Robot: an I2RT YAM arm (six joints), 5 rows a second.
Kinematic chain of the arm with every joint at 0, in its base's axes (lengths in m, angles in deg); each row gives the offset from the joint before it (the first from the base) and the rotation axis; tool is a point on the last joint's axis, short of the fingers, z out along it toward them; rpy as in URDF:
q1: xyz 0 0 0.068 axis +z
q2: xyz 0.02 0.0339 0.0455 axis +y
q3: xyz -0.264 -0.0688 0 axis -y
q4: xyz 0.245 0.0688 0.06 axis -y
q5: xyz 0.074 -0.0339 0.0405 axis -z
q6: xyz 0.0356 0 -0.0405 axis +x
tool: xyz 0 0 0 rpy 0 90 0
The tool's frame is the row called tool.
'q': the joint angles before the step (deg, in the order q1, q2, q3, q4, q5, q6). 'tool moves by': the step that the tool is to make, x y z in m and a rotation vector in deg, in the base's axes. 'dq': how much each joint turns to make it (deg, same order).
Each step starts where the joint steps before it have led.
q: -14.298 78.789 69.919 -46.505 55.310 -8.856
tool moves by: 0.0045 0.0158 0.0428 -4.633 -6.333 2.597
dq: 3.663 -1.347 6.380 1.247 3.116 -2.136
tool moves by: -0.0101 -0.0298 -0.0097 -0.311 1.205 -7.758
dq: -6.497 0.416 -1.546 -0.015 1.289 1.029
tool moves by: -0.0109 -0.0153 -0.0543 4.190 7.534 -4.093
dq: -3.871 1.191 -9.116 0.018 -1.068 2.097
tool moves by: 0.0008 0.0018 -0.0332 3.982 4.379 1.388
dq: 0.244 1.945 -4.727 1.118 -2.443 0.050
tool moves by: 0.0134 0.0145 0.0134 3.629 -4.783 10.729
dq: 3.144 -1.987 0.581 6.001 -8.135 -6.617
